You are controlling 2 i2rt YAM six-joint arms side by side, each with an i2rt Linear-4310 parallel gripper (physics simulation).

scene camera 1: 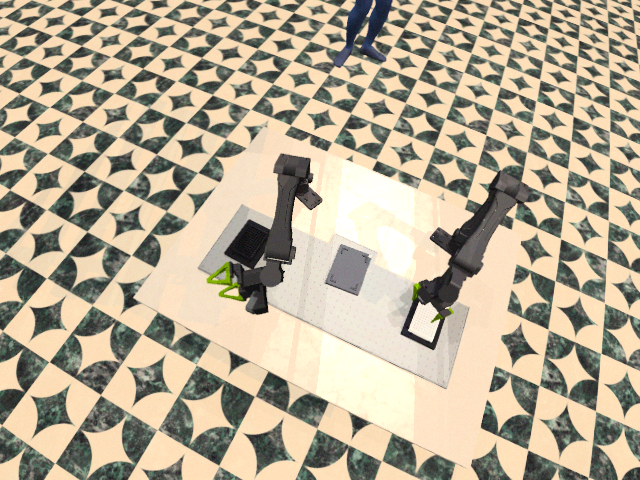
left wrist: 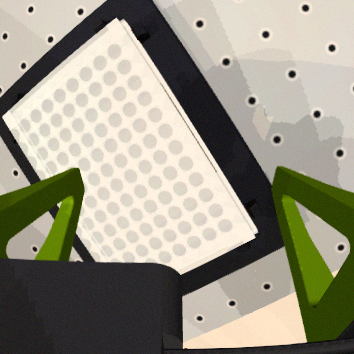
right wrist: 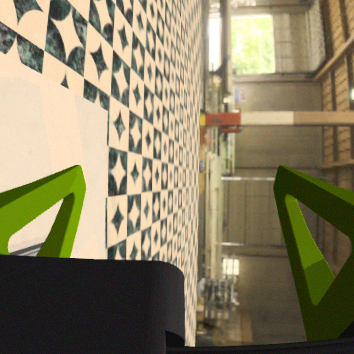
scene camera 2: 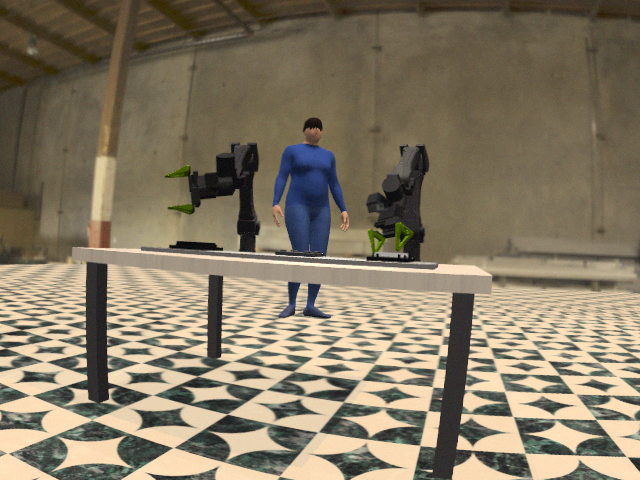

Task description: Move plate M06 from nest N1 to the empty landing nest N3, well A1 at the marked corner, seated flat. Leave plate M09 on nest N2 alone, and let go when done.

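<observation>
A white well plate (scene camera 1: 425,324) (scene camera 2: 390,255) (left wrist: 135,150) lies in a black nest (scene camera 1: 419,342) (left wrist: 215,130) at the right of scene camera 1. A black plate (scene camera 1: 251,239) (scene camera 2: 195,244) sits at the left end. No plate or nest labels are readable. A flat grey nest (scene camera 1: 349,268) (scene camera 2: 299,253) with corner marks is empty between them. My left gripper (scene camera 1: 423,310) (scene camera 2: 386,251) (left wrist: 177,177) is open, low over the white plate and turned at an angle to it; one finger overlaps the plate in the left wrist view, the other is beside its far side. My right gripper (scene camera 1: 214,287) (scene camera 2: 168,192) (right wrist: 179,175) is open and empty, high above the table.
A perforated grey board (scene camera 1: 310,310) runs under the nests on the pale table (scene camera 1: 361,387) (scene camera 2: 284,271). The right arm (scene camera 1: 281,222) reaches over the board beside the black plate. A person in blue (scene camera 1: 368,25) (scene camera 2: 310,175) stands behind the table.
</observation>
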